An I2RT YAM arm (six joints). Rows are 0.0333 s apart.
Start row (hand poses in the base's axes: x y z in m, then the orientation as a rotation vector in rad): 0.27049, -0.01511, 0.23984, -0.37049, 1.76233, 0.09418
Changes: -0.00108, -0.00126, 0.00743, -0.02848, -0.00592, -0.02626; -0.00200, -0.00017, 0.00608, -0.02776, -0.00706, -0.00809; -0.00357, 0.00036, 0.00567, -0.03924, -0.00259, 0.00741; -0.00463, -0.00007, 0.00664, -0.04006, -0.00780, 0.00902; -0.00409, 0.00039, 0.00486, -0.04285, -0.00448, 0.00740; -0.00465, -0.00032, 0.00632, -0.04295, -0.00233, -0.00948; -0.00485, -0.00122, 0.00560, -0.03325, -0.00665, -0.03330; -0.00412, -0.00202, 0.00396, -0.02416, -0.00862, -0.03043; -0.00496, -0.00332, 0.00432, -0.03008, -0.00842, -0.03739; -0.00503, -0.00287, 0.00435, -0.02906, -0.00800, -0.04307; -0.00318, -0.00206, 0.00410, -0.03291, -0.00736, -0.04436; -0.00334, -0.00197, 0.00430, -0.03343, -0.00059, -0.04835; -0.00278, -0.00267, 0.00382, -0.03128, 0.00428, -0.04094; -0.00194, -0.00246, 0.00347, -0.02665, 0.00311, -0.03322; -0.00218, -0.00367, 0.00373, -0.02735, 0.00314, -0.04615
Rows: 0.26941, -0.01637, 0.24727, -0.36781, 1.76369, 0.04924; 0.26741, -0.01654, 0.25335, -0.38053, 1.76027, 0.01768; 0.26384, -0.01618, 0.25902, -0.41541, 1.75872, -0.01207; 0.25921, -0.01625, 0.26566, -0.45185, 1.75120, -0.04251; 0.25512, -0.01586, 0.27052, -0.48911, 1.74685, -0.07585; 0.25047, -0.01618, 0.27684, -0.51190, 1.74830, -0.12083; 0.24562, -0.01740, 0.28244, -0.50616, 1.75121, -0.17521; 0.24150, -0.01942, 0.28640, -0.49579, 1.75085, -0.21998; 0.23654, -0.02274, 0.29072, -0.48353, 1.75180, -0.27484; 0.23151, -0.02561, 0.29507, -0.46545, 1.75400, -0.33271; 0.22833, -0.02767, 0.29917, -0.44887, 1.75586, -0.39479; 0.22499, -0.02964, 0.30347, -0.43067, 1.76430, -0.45911; 0.22221, -0.03231, 0.30729, -0.41846, 1.77471, -0.51569; 0.22027, -0.03477, 0.31076, -0.40909, 1.78195, -0.56292; 0.21809, -0.03844, 0.31449, -0.38867, 1.79214, -0.61998
